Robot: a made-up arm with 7 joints.
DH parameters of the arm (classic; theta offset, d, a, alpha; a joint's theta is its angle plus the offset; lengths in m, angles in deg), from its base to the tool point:
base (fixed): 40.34 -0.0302 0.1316 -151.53
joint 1: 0 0.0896 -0.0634 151.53
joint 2: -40.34 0.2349 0.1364 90
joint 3: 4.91 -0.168 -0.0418 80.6
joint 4: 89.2 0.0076 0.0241 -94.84
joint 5: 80.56 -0.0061 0.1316 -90
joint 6: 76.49 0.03 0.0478 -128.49
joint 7: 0 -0.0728 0.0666 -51.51
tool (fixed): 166.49 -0.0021 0 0
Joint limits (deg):
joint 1: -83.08..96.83
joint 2: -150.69..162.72
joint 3: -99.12..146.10
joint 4: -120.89..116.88
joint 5: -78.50..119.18
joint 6: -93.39..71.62
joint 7: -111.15..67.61
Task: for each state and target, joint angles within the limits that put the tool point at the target. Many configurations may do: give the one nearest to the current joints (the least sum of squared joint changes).
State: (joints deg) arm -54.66 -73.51 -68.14 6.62 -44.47 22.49 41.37
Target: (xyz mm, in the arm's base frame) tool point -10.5 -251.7 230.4
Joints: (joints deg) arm -22.66 -108.39 -59.53 29.77 -43.71 -2.95 46.21
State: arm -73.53 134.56 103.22 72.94 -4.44 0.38 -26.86
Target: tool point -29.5 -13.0 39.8
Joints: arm -23.62 108.60 117.88 82.45 -1.12 31.25 -30.52
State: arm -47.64 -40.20 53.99 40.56 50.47 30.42 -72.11
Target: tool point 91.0 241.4 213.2
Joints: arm -66.39 -17.70 29.42 43.21 71.78 53.35 -69.58
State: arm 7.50 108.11 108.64 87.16 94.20 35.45 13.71
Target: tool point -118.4 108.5 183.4
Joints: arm -19.44 120.73 108.60 92.26 89.83 47.06 13.42
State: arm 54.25 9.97 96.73 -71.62 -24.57 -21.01 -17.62
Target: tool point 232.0 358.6 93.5
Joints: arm 58.07 -3.76 101.66 -56.95 -35.56 -27.22 -16.77
